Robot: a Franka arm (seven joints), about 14 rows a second.
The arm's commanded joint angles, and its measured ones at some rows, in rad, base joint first. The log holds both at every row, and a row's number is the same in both.
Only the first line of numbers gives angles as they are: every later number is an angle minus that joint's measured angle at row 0.
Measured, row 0:
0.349, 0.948, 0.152, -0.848, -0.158, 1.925, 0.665
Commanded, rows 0 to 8:
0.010, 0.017, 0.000, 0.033, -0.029, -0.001, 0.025
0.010, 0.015, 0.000, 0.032, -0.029, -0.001, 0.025
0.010, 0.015, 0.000, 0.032, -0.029, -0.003, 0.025
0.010, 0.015, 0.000, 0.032, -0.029, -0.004, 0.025
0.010, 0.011, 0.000, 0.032, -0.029, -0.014, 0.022
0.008, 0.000, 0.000, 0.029, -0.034, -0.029, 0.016
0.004, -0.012, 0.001, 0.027, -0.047, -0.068, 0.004
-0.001, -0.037, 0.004, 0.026, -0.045, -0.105, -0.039
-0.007, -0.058, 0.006, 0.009, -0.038, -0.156, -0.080
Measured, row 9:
-0.001, -0.009, 0.000, 0.017, -0.019, -0.068, -0.024
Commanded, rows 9 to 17:
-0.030, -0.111, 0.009, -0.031, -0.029, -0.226, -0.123
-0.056, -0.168, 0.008, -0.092, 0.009, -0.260, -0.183
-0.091, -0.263, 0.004, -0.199, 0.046, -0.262, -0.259
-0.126, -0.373, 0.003, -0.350, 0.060, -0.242, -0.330
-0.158, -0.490, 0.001, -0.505, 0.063, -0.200, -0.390
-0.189, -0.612, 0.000, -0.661, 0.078, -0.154, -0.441
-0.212, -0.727, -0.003, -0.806, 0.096, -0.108, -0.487
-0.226, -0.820, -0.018, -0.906, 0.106, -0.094, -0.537
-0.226, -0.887, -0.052, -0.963, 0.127, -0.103, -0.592
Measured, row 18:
-0.212, -0.591, -0.009, -0.573, 0.080, -0.198, -0.495
